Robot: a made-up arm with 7 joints.
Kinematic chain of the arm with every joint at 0, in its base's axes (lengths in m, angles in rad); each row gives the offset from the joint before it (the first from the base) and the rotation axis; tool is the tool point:
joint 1: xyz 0 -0.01 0.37 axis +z
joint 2: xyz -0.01 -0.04 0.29 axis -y
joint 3: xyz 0 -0.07 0.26 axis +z
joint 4: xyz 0 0.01 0.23 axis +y
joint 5: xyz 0 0 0.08 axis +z
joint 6: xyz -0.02 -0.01 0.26 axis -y
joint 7: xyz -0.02 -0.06 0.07 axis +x
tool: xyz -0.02 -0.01 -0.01
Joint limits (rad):
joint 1: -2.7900..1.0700
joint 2: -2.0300..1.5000
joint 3: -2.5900..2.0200
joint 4: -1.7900..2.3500
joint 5: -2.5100..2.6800
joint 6: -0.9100..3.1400
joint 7: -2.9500..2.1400
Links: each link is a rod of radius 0.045 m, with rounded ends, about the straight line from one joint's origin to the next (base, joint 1, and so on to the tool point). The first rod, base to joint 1, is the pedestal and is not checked.
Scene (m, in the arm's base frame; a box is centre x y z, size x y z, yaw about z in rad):
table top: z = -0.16
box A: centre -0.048 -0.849 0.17 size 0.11 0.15 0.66 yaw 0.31
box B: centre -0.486 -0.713 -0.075 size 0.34 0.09 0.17 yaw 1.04
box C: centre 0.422 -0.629 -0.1 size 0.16 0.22 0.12 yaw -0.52
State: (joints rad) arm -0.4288 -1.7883 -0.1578 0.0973 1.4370 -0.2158 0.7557
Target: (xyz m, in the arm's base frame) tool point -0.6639 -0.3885 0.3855
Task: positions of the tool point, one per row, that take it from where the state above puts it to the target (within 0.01 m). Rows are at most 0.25 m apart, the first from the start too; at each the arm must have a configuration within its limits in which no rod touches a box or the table.
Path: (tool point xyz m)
1: 0.5206 -0.6288 0.3039
2: 0.3350 -0.6839 0.2371
3: 0.1551 -0.6782 0.1811
4: 0.0018 -0.6237 0.1389
5: -0.1133 -0.5401 0.1114
6: -0.2314 -0.5515 0.1443
7: -0.3517 -0.5451 0.1905
8: -0.4678 -0.5170 0.2479
9: -0.5737 -0.4650 0.3137
10: -0.6639 -0.3885 0.3855

